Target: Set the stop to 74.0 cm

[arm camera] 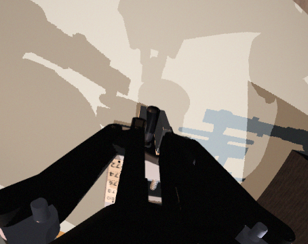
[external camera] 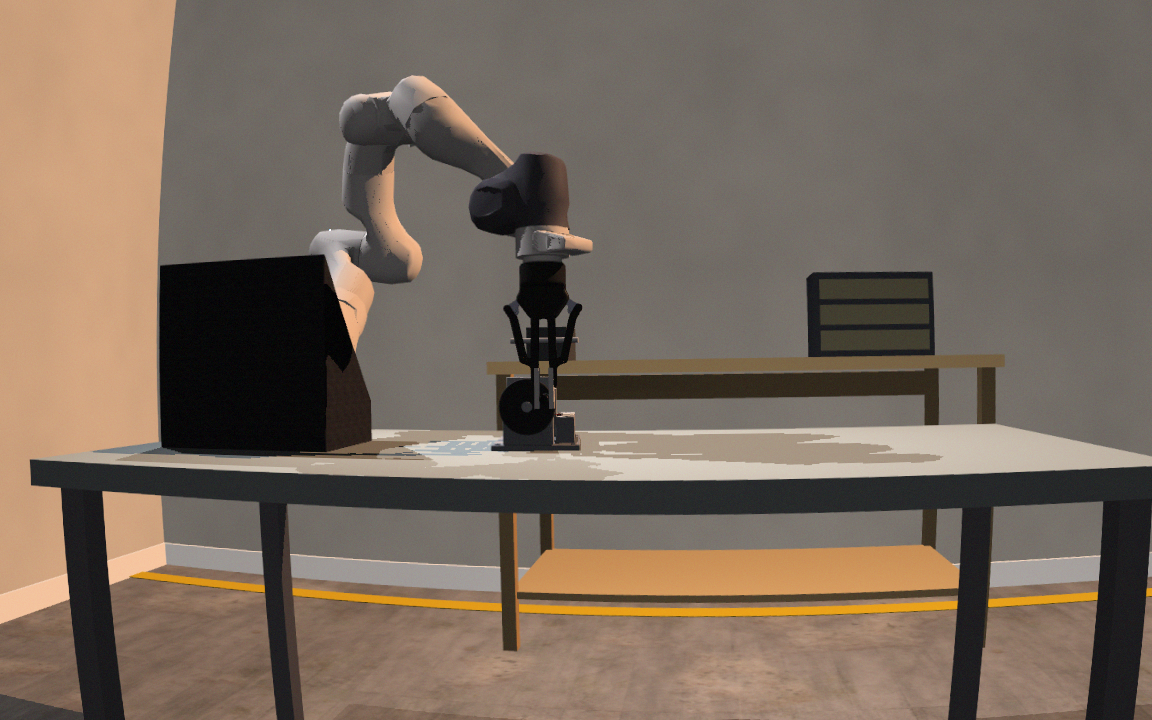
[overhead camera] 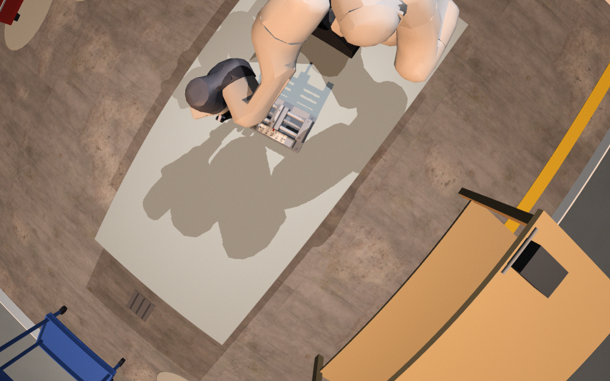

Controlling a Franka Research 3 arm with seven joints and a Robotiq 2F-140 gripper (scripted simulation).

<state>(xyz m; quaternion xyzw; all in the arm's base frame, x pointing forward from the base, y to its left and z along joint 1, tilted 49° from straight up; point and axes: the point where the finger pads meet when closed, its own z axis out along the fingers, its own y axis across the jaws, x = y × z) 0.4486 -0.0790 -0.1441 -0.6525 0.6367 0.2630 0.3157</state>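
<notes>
Right now my hand is 10 mm past the black handwheel, 20 mm to the right of it and 20 mm above it.
</notes>
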